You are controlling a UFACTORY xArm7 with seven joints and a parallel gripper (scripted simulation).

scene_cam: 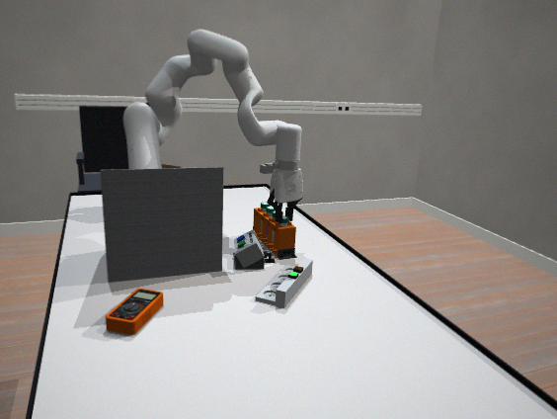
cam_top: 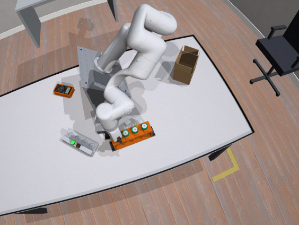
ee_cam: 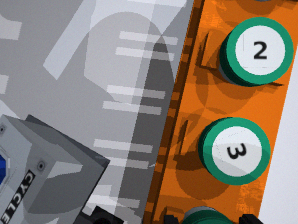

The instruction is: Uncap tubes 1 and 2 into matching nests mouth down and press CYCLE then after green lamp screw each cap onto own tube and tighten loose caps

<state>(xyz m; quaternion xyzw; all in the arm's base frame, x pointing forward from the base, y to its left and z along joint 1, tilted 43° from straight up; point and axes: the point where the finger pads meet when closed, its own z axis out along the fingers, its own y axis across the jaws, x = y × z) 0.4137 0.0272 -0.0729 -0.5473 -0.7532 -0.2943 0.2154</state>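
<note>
My hand is 15 cm past the green key, 6 cm to the left of it and 6 cm above it. Also, from my hand: orange multimeter (47 cm behind, 28 cm to the right, 11 cm below); then grey key housing (13 cm behind, 7 cm below, 4 cm to the right); then blue key (14 cm behind, 6 cm below, 1 cm to the right).
</note>
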